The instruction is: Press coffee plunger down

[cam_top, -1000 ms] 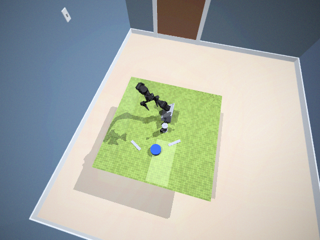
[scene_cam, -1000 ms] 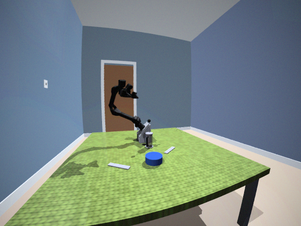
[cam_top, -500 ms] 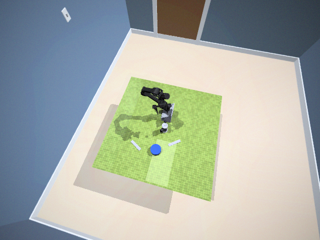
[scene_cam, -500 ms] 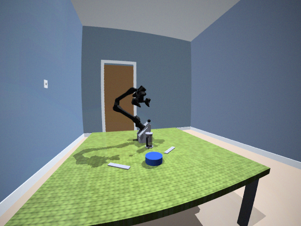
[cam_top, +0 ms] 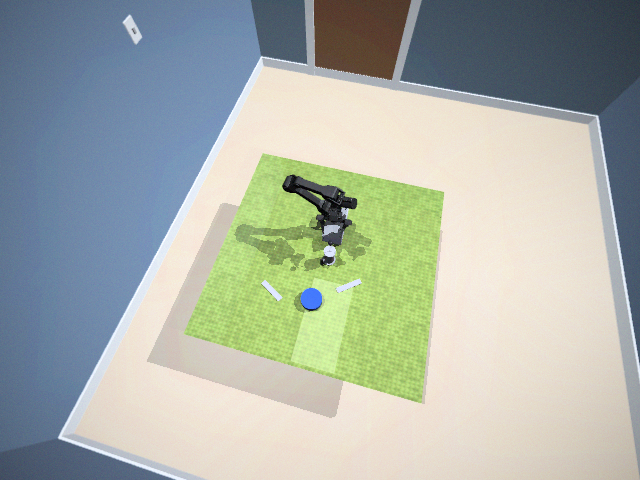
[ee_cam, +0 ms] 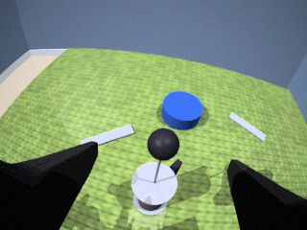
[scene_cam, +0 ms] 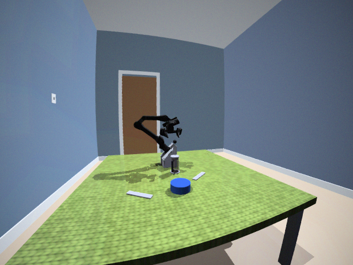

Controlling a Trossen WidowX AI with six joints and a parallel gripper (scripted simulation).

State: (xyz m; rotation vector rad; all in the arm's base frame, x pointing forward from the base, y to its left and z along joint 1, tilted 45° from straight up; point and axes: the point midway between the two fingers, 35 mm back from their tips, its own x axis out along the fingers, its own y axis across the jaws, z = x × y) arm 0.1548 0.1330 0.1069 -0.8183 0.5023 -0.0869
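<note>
Now: gripper tip 15 cm above the coffee press and 4 cm short of it. Round my gripper tip: blue round puck 30 cm ahead, 25 cm below, 2 cm to the right.
</note>
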